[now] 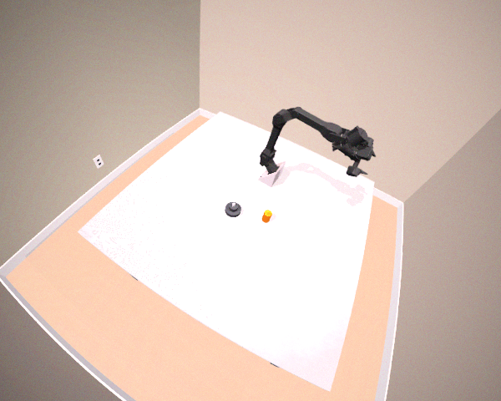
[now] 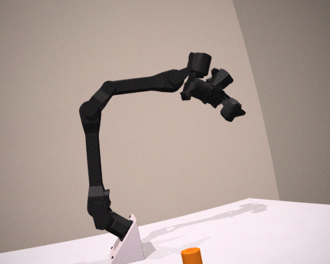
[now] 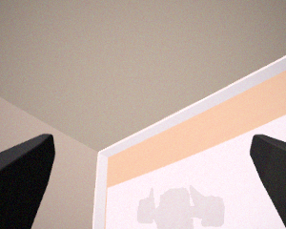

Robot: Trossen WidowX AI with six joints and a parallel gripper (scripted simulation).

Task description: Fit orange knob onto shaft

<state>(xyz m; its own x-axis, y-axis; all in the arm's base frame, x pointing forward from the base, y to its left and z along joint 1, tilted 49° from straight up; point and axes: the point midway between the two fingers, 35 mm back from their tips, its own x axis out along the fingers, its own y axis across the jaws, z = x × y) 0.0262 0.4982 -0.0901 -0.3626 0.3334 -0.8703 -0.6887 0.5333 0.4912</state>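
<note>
The orange knob lies 34 cm below my gripper tip, 33 cm to the right of it and 28 cm ahead of it. The rest, counted from my gripper tip: pedestal with silver shaft (50 cm to the right, 35 cm below, 33 cm ahead).
</note>
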